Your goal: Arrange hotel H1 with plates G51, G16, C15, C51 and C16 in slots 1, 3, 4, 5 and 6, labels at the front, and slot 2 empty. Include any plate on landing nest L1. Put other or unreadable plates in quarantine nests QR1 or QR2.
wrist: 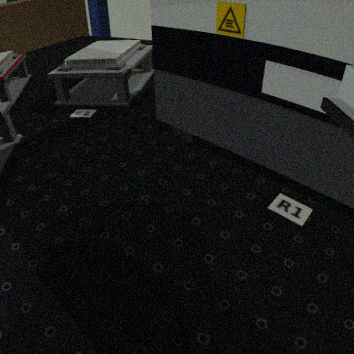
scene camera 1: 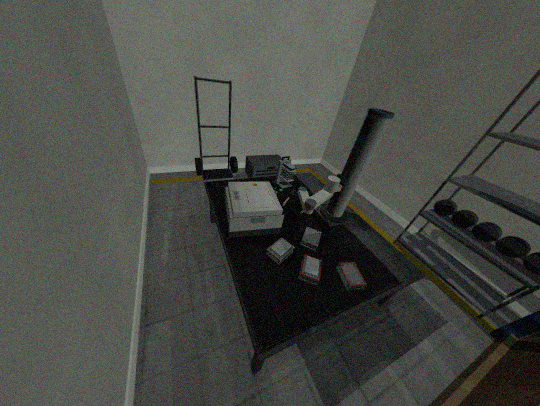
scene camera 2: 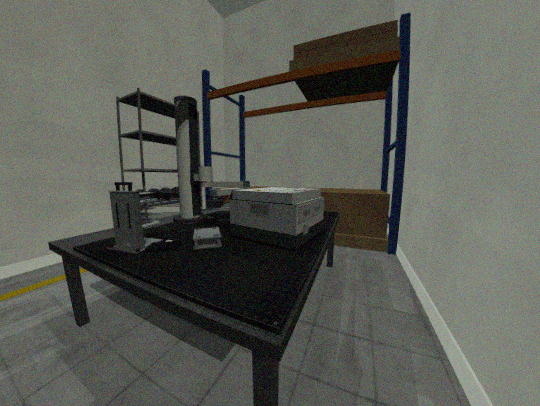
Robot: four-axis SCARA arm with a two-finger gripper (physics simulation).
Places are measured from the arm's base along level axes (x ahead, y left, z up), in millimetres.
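Where they show: gripper, fingertip midpoint: point(wrist: 161, 84) point(scene camera 1: 291, 209); arm's base, link origin: point(scene camera 1: 333, 213) point(scene camera 2: 190, 218).
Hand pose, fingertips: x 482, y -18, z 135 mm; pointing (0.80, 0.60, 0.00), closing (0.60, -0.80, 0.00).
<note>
Each offset is from my fingertips to the centre of the thing. "spot": to the spot under its first point.
The hotel @[dx -221, dy -541, dz +24 mm] point(scene camera 1: 286, 172) point(scene camera 2: 127, 220) stands upright at one end of the table; its slot contents and labels cannot be made out. My gripper is open and empty; part of it shows at the right edge of the wrist view, beside the instrument. A low nest point(scene camera 1: 280, 250) point(scene camera 2: 207, 237) point(wrist: 90, 72) bears a pale, flat plate; its floor label is unreadable. A grey nest @[dx -56, dy +247, dz -93 mm] point(scene camera 1: 311, 239) stands beside it. Two red-rimmed nests @[dx +100, dy +472, dz -65 mm] point(scene camera 1: 311, 268) @[spot: dx -122, dy +609, dz -73 mm] point(scene camera 1: 352, 275) stand nearer scene camera 1; the left one has a bright top. Plate codes are unreadable, and I cannot tell which nest is L1, QR1 or QR2.
A large white instrument @[dx +307, dy -87, dz +1 mm] point(scene camera 1: 254, 200) point(scene camera 2: 277, 210) point(wrist: 200, 100) stands on the black table, close to the arm. The label R1 @[spot: dx +95, dy -55, dz -122 mm] point(wrist: 290, 209) lies before its side. The arm's column point(scene camera 1: 352, 165) point(scene camera 2: 187, 155) rises from the table. A grey box point(scene camera 1: 262, 165) is behind the instrument.
</note>
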